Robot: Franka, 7 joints.
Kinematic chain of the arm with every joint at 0, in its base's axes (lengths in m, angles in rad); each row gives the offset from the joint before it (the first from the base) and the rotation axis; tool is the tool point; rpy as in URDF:
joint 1: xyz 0 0 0.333 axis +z
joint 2: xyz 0 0 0 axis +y
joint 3: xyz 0 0 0.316 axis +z
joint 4: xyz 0.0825 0 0 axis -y
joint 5: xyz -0.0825 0 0.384 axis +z
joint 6: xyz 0 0 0 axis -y
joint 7: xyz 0.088 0 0 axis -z
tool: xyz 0 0 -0.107 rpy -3.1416 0 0
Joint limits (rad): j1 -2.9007..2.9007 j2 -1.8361..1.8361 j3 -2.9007..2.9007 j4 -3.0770..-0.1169 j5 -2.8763..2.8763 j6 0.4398..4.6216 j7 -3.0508..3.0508
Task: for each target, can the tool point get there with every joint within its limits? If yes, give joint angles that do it. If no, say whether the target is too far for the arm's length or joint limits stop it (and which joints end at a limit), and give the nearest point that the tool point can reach.
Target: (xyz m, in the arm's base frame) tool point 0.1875 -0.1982 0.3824
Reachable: yes | joints -0.6759 -0.3092 0.3680 -2.8302 -1.2827 0.8739 1.9905
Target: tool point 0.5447 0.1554 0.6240
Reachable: yes | joints 0.7794 -0.1568 -0.4638 -1.9358 -2.3149 2.4161 -2.2487
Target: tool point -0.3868 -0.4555 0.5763
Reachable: yes | joints 2.3340 -0.6522 1.3633 -1.8881 -1.6206 2.6424 -2.0905
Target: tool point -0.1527 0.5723 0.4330
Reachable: yes | joints -2.2981 -1.5439 -1.1292 -1.8757 -1.9448 0.8627 2.3706
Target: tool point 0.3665 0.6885 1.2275
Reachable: no: too far | nearest point 0.2649 0.4977 0.9796 | short by 0.329 m
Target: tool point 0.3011 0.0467 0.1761
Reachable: yes | joints 1.8741 -0.2497 -1.9100 -2.7351 0.3992 2.0285 0.6910
